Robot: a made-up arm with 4 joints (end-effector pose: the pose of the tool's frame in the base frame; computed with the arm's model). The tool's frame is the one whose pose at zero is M.
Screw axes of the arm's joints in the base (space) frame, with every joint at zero. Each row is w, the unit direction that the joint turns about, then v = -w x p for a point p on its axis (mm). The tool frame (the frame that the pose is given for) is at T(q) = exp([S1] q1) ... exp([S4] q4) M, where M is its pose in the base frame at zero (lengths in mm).
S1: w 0 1 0 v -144 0 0
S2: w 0 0 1 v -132 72 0
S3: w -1 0 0 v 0 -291 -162
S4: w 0 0 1 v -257 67 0
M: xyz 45 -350 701 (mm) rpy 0 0 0 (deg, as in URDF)
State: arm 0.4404 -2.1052 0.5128 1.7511
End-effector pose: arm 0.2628 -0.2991 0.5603 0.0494 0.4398 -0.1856 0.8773
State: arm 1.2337 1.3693 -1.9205 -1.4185
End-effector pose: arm -0.1070 -0.2685 -0.1552 0.1095 0.9895 -0.0949 0.0010
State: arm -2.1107 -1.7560 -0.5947 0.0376
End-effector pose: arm -0.0726 -0.1745 -0.4813 0.7201 -0.6561 -0.1978 0.1086
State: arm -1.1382 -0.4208 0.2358 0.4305
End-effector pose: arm -0.5089 -0.2493 0.4176 -0.0928 -0.4942 -0.0537 0.8627
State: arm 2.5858 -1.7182 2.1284 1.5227
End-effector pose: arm -0.2300 -0.2799 0.0959 0.0336 -0.7039 0.0547 0.7073
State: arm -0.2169 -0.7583 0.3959 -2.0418
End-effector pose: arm -0.2958 -0.0527 0.6770 -0.0520 -0.1351 -0.9776 0.1529
